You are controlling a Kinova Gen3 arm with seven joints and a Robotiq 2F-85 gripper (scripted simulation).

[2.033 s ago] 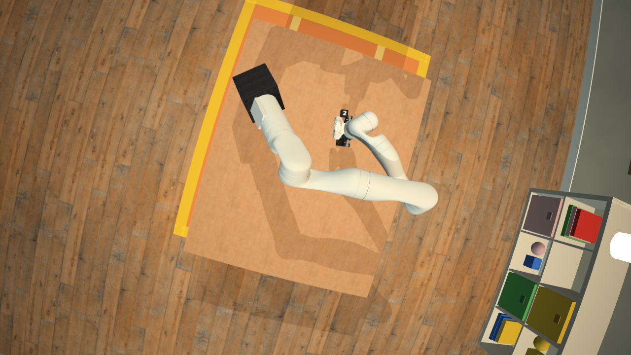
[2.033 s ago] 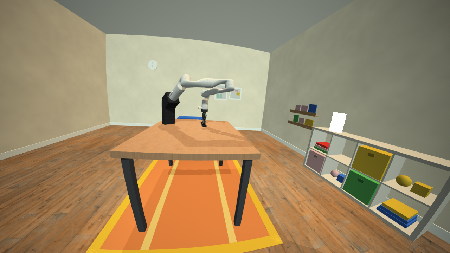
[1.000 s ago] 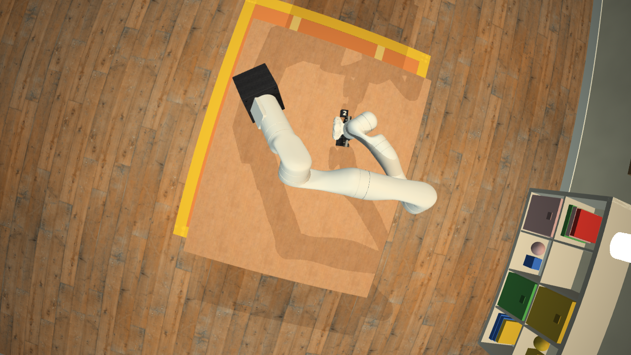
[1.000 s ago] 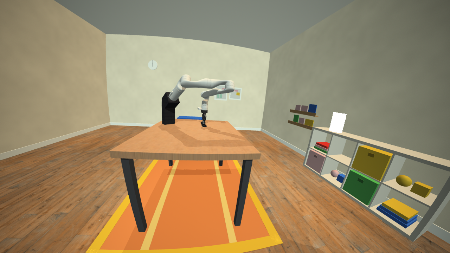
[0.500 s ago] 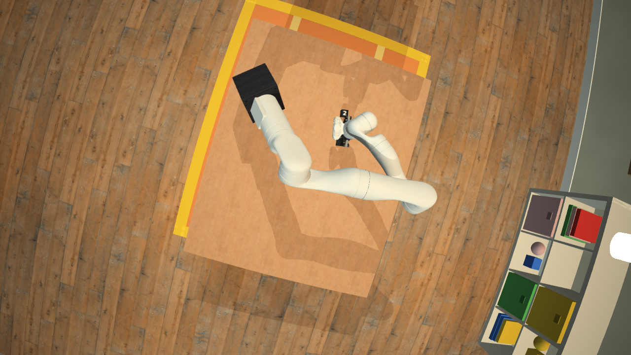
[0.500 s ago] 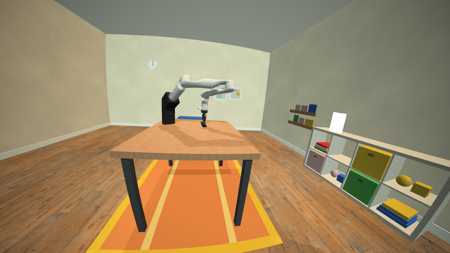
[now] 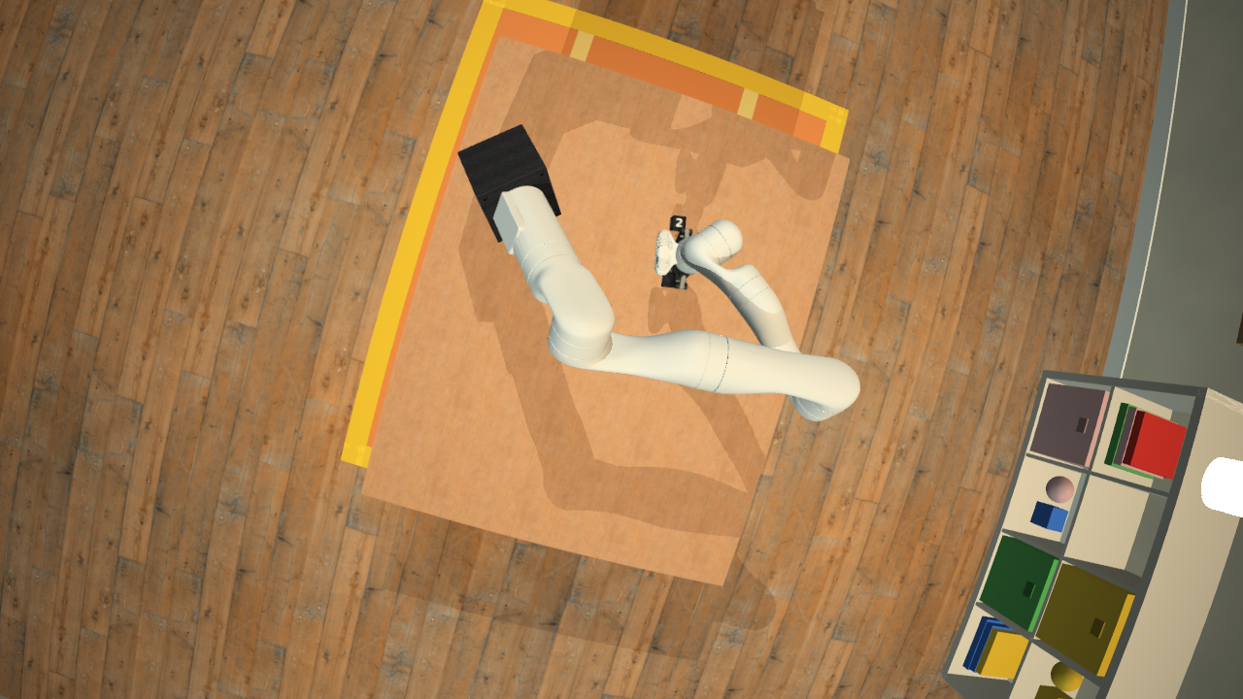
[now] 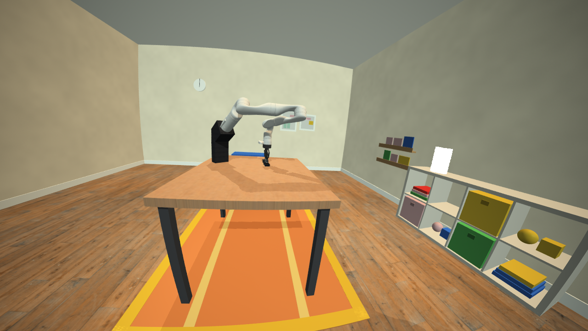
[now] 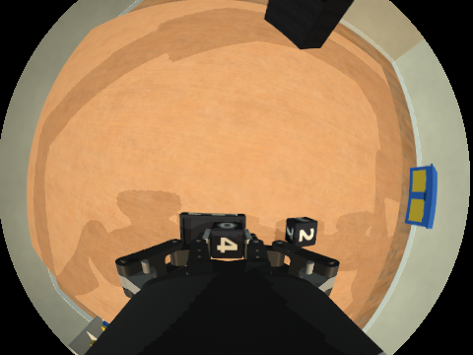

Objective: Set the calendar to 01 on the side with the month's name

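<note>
Right now my hand is 20 mm to the left of the black calendar tray and 40 mm above it. From my hand the other things lie so: black digit cube (20 mm ahead, 90 mm to the left, 30 mm below).
</note>
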